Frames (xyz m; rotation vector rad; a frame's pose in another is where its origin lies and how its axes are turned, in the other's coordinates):
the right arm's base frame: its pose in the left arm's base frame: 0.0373 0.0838 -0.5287 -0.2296 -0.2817 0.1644
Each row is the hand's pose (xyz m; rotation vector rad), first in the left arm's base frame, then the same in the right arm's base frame.
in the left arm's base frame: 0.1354 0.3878 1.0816 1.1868 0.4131 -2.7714
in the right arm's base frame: 0.5630 -0.1173 1.5376 -0.8068 -0.6298 2.7802
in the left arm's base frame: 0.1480 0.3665 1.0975 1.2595 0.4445 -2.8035
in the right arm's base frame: 0.5749 -0.1433 1.5445 -0.8315 -0.6205 2.7043
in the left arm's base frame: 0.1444 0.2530 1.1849 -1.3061 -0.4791 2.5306
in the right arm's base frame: 0.5721 -0.2734 1.6045 -0.8550 -0.5556 2.3878
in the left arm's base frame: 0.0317 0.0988 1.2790 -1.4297 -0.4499 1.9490
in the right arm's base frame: 0.4597 -0.4303 1.6946 -0.9983 -0.3974 1.8620
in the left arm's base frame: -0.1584 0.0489 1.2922 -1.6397 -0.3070 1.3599
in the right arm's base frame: 0.2734 -0.4571 1.7526 -1.2391 -0.1511 1.3554
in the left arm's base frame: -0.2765 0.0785 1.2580 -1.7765 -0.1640 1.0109
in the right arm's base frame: 0.1585 -0.4051 1.7611 -1.4007 0.0411 1.0654
